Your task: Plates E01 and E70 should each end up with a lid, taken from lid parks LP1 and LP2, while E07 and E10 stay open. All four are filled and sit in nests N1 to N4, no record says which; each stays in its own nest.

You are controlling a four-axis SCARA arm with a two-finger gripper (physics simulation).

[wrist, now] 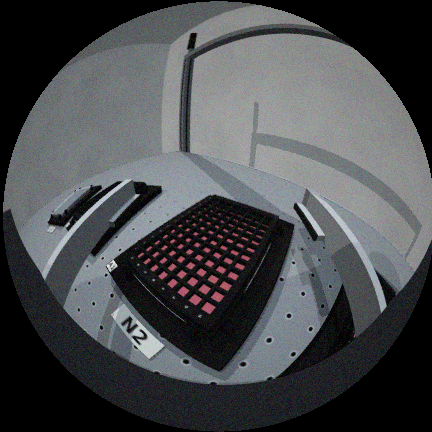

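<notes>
A filled plate with a black grid top and pink wells sits in the black nest labelled N2, turned at an angle in the view. The pink wells show openly and no lid is seen on it. Its side walls show thin bright lines, but no plate number can be read. My gripper is open and empty, with one finger to the left and one to the right of this plate in the view. Plates E01, E70, E07 and E10 cannot be told apart here.
A white N2 label lies before the nest, and a small A1 tag marks its left corner. At far left stands a low black holder with a greyish top, partly behind the finger. A dark shape fills the lower right.
</notes>
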